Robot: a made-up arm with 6 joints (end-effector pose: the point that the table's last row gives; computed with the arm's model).
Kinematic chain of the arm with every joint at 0, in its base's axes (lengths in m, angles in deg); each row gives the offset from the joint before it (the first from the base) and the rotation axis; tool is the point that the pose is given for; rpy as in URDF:
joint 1: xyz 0 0 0.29 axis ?
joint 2: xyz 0 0 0 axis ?
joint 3: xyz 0.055 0 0.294 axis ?
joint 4: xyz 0.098 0 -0.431 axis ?
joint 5: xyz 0 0 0 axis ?
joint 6: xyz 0.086 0 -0.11 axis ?
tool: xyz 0 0 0 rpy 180 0 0
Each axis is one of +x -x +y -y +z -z.
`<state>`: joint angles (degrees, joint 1 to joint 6).
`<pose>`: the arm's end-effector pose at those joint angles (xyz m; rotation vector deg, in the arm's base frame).
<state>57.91 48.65 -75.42 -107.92 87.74 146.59</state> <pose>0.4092 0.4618 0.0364 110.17 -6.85 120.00</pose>
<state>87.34 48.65 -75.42 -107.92 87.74 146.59</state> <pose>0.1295 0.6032 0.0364 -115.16 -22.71 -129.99</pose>
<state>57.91 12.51 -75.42 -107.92 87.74 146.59</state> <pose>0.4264 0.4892 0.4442 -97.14 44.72 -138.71</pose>
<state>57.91 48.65 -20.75 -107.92 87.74 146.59</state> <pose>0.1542 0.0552 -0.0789 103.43 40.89 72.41</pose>
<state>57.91 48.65 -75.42 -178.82 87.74 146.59</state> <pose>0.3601 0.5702 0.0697 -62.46 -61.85 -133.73</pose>
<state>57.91 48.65 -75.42 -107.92 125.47 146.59</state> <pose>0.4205 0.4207 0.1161 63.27 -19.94 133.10</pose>
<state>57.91 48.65 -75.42 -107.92 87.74 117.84</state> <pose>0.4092 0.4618 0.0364 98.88 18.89 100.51</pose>
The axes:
joint 1: +z
joint 2: +y
joint 3: +y
joint 4: -z
joint 5: +y
joint 6: -z

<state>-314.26 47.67 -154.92 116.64 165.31 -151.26</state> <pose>0.3067 0.4570 0.6912 91.36 -49.08 -42.43</pose>
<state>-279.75 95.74 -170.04 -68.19 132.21 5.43</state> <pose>0.2468 0.6726 0.1365 84.32 43.62 9.94</pose>
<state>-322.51 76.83 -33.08 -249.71 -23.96 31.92</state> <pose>0.0666 -0.0946 -0.0935 85.06 -93.32 25.65</pose>
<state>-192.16 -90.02 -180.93 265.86 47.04 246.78</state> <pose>0.8465 -0.1601 0.2359 -109.67 -63.57 -118.47</pose>
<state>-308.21 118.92 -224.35 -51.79 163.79 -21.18</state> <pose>0.4164 0.3850 0.2196 117.11 31.72 -49.07</pose>
